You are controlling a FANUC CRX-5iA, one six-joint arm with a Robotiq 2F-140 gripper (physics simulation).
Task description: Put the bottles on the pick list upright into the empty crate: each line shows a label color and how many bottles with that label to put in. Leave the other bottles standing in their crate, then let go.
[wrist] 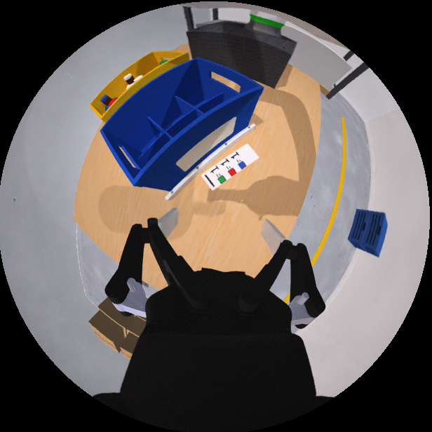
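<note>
The blue crate [155, 172] with dividers stands on the wooden table at the upper left of the wrist view; no bottle shows in the parts of its compartments that I can see. Behind it the yellow crate [145, 61] holds several bottles, among them a white-capped bottle [129, 79] and a blue-capped bottle [105, 100]; their labels are mostly hidden. The pick list [230, 167] lies in front of the blue crate and shows a green, a red and a blue square; its numbers are too small to read surely. My gripper [220, 220] is open and empty above the table, in front of the list.
A white rail [210, 161] runs along the blue crate's near side. A dark box [240, 54] stands behind the crate at the top. A small blue crate [368, 232] stands off the table at the right. Cardboard boxes [116, 327] are at the lower left.
</note>
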